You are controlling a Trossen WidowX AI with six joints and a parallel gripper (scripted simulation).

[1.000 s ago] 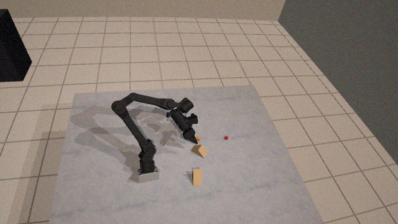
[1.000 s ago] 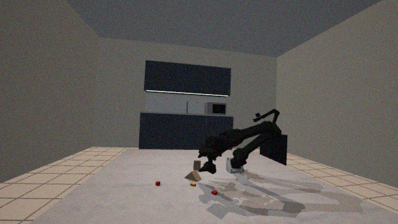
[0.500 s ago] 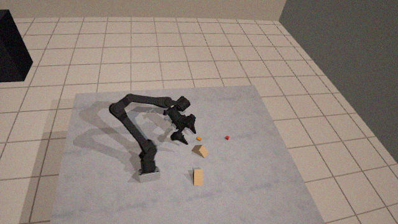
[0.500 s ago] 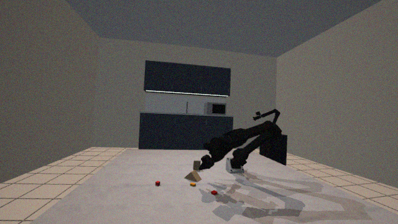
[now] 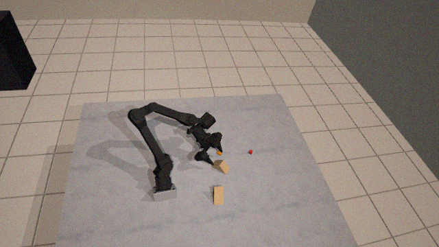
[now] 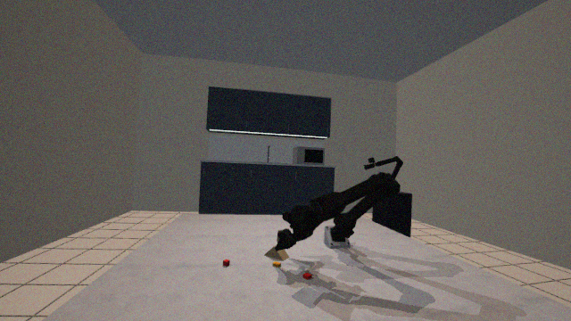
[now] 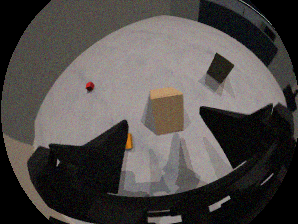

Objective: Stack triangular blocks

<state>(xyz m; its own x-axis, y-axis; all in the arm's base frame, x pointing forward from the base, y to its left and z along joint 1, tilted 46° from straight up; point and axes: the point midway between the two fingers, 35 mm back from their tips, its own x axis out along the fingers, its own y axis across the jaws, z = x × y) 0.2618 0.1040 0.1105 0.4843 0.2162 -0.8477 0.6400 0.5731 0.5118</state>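
Right now my gripper tip is 30 mm to the left of the tan triangular block, 30 mm above it and 20 mm short of it. From my gripper tip the other things lie so: small orange cube: 60 mm to the left, 40 mm below, 30 mm ahead.
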